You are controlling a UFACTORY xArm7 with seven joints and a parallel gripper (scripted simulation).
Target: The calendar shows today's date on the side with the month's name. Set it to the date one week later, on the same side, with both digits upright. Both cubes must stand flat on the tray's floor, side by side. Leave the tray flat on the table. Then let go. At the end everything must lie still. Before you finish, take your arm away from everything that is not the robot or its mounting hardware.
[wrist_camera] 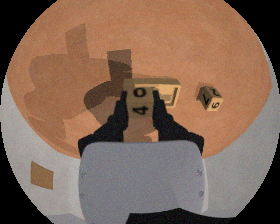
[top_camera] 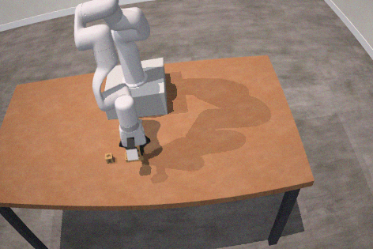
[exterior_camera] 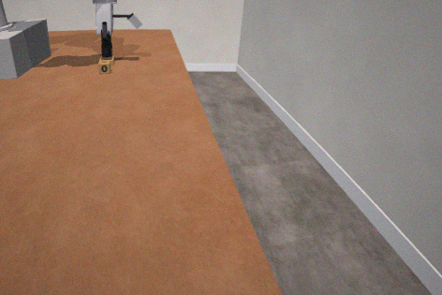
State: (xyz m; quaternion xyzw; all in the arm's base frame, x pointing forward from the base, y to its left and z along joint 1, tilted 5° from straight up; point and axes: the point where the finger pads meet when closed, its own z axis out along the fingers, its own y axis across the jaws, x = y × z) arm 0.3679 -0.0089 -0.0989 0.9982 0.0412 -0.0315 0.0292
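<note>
Now: hand 2 cm to the left of the wooden tray and 3 cm above it.
</note>
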